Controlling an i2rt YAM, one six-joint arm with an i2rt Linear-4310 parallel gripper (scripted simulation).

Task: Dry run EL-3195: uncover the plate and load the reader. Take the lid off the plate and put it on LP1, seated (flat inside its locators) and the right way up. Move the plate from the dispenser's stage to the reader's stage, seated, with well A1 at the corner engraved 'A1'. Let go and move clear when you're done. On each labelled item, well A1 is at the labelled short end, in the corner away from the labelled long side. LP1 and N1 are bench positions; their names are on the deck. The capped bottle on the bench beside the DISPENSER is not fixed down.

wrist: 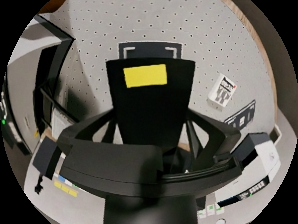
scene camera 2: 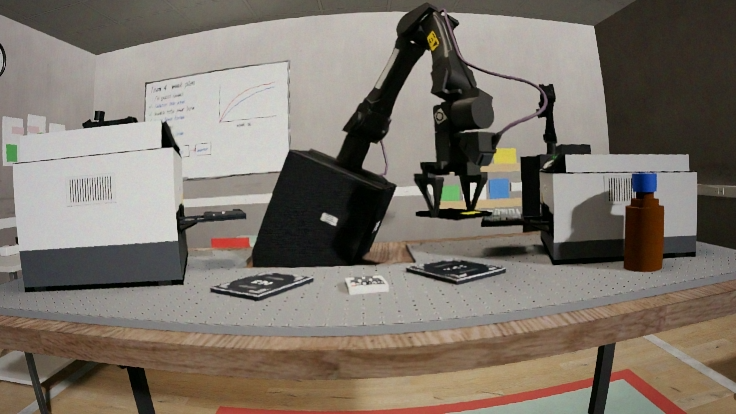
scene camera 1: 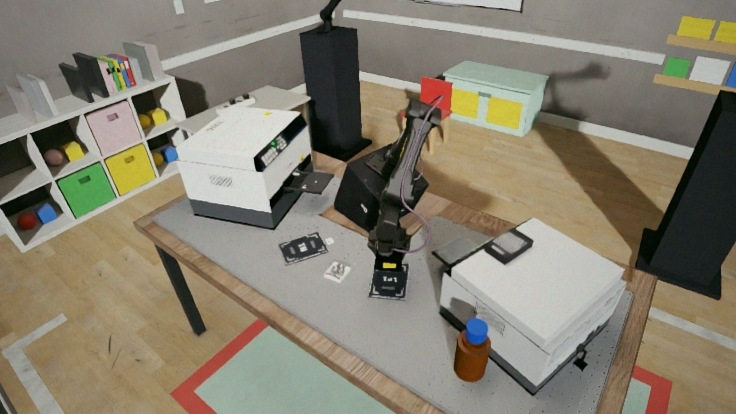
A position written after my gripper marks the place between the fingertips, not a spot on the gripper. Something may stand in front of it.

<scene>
In view: my gripper [scene camera 2: 453, 215] and a lid [wrist: 150, 95].
My gripper also shows in the wrist view [wrist: 150, 111].
</scene>
